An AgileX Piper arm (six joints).
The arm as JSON. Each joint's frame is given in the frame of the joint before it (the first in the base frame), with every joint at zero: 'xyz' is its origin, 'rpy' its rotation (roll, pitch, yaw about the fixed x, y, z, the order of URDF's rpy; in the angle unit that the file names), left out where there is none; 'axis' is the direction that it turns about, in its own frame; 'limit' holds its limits. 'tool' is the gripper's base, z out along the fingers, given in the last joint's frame.
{
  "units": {
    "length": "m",
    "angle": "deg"
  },
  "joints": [
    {
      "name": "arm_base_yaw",
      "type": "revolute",
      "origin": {
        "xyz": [
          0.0,
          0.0,
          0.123
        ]
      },
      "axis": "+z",
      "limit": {
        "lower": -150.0,
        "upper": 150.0
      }
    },
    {
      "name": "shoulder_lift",
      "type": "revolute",
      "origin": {
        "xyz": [
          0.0,
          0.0,
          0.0
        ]
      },
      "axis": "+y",
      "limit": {
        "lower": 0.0,
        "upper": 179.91
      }
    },
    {
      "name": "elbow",
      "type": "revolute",
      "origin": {
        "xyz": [
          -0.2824,
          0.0,
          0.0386
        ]
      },
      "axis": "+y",
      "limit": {
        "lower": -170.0,
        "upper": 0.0
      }
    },
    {
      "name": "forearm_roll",
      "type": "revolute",
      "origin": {
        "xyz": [
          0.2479,
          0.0,
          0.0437
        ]
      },
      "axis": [
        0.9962,
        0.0,
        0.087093
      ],
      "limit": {
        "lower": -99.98,
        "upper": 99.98
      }
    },
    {
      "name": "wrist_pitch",
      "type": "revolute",
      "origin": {
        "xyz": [
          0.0,
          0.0,
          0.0
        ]
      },
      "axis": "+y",
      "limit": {
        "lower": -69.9,
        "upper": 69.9
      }
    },
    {
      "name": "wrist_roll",
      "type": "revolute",
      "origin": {
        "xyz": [
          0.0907,
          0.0,
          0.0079
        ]
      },
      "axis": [
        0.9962,
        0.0,
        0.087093
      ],
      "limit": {
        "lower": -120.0,
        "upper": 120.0
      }
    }
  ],
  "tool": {
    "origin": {
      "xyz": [
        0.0,
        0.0,
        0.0
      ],
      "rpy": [
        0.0,
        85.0,
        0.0
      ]
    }
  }
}
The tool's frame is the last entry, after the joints.
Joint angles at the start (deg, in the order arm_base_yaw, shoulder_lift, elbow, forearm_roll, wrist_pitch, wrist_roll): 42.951, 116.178, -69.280, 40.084, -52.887, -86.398
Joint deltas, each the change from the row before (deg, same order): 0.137, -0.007, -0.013, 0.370, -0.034, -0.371; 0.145, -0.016, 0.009, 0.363, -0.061, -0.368; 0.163, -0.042, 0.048, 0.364, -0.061, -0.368; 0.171, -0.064, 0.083, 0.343, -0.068, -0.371; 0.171, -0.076, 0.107, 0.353, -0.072, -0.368; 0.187, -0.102, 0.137, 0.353, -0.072, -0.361; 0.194, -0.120, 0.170, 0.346, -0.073, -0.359; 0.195, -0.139, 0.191, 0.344, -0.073, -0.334; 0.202, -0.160, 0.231, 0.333, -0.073, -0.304; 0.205, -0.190, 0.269, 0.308, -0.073, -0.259; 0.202, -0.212, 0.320, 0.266, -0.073, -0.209
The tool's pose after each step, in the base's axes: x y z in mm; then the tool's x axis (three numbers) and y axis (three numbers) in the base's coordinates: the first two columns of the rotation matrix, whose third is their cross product. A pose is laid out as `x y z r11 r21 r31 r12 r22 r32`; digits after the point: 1 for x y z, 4 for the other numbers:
352.3 265.0 212.8 0.2000 -0.8231 -0.5316 -0.0685 0.5295 -0.8456
351.7 265.4 212.8 0.1974 -0.8249 -0.5297 -0.0679 0.5275 -0.8468
350.9 265.9 212.7 0.1950 -0.8268 -0.5277 -0.0677 0.5253 -0.8482
350.0 266.3 212.7 0.1929 -0.8288 -0.5253 -0.0676 0.5228 -0.8497
349.0 266.6 212.6 0.1906 -0.8308 -0.5229 -0.0675 0.5203 -0.8513
347.8 267.0 212.6 0.1884 -0.8327 -0.5207 -0.0678 0.5179 -0.8528
346.6 267.3 212.6 0.1864 -0.8347 -0.5182 -0.0682 0.5152 -0.8544
345.2 267.5 212.6 0.1844 -0.8365 -0.5160 -0.0688 0.5128 -0.8558
343.8 267.7 212.6 0.1824 -0.8381 -0.5141 -0.0697 0.5105 -0.8570
342.2 267.9 212.6 0.1808 -0.8395 -0.5124 -0.0709 0.5086 -0.8581
340.5 267.9 212.6 0.1794 -0.8407 -0.5109 -0.0724 0.5067 -0.8591

